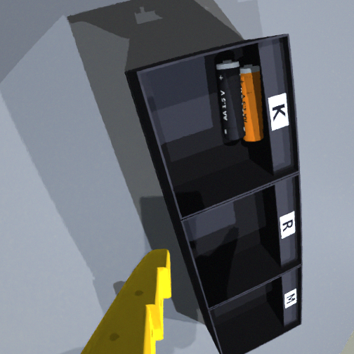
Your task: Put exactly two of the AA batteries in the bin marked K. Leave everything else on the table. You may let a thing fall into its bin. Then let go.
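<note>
A black AA battery (230, 102) and an orange AA battery (252, 105) lie side by side in the bin marked K (286, 155), close to its labelled wall. The notched yellow jaw of my gripper (162, 270) shows at the lower left, beside the long left wall of the bins and apart from both batteries. The moving jaw does not show, so my gripper is fully open, with no thing held. No AA battery shows outside the bin marked K.
The bin marked R (288, 252) and the bin marked M (292, 320) adjoin the K bin in one dark row, divided by thin walls. No battery shows in them. Shadows fall on the grey table (45, 125) left of the row.
</note>
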